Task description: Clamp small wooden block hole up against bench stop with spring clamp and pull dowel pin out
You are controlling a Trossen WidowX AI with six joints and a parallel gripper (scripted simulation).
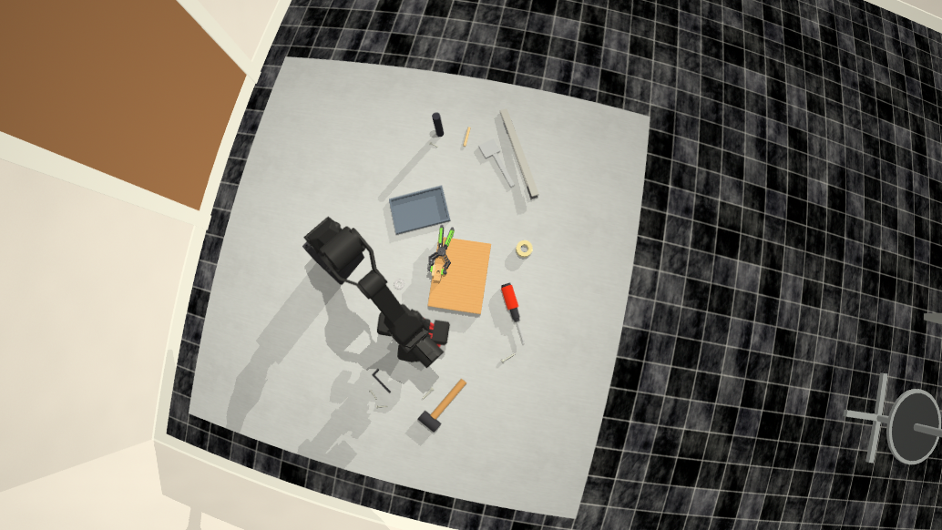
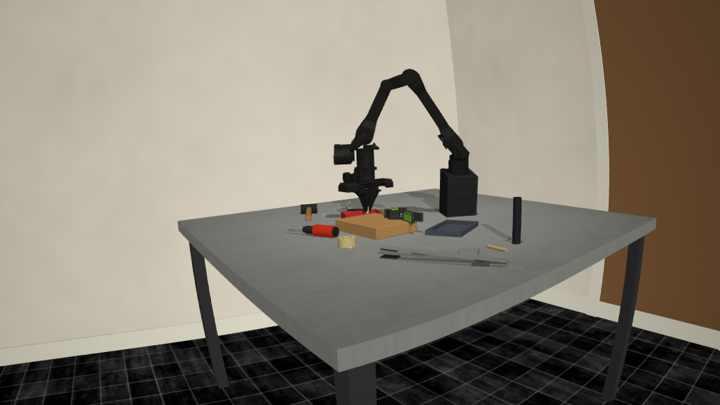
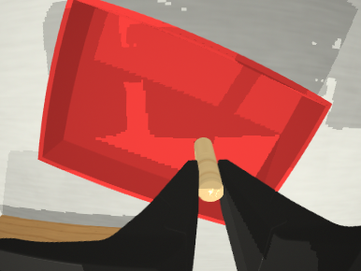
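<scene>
The dowel pin is 4 cm below my hand. Also, from my hand: small wooden block 16 cm to the left, 2 cm below; red tray 2 cm ahead, 1 cm to the right, 5 cm below; wooden stop 1 cm behind, 17 cm to the left, 2 cm below.
</scene>
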